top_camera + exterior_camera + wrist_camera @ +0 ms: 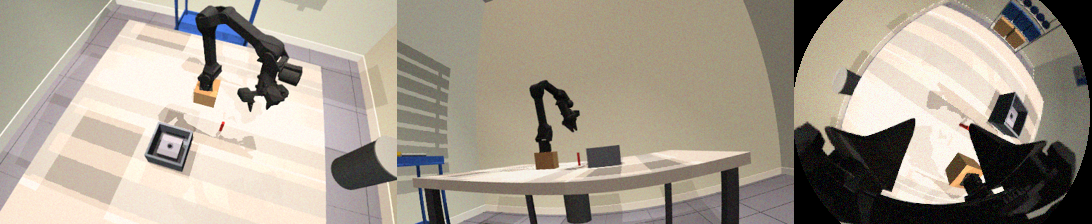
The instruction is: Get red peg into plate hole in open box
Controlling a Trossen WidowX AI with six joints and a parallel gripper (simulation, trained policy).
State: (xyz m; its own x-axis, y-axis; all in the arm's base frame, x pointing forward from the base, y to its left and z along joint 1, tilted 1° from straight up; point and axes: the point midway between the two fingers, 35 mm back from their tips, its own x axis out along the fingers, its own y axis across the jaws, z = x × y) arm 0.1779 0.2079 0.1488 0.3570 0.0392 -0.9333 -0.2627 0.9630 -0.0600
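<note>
Right now my gripper tip is 120 mm to the left of the red peg and 180 mm above it. The rest, counted from my gripper tip: plate 120 mm ahead, 340 mm to the right, 170 mm below; then grey box 120 mm ahead, 340 mm to the right, 190 mm below.
</note>
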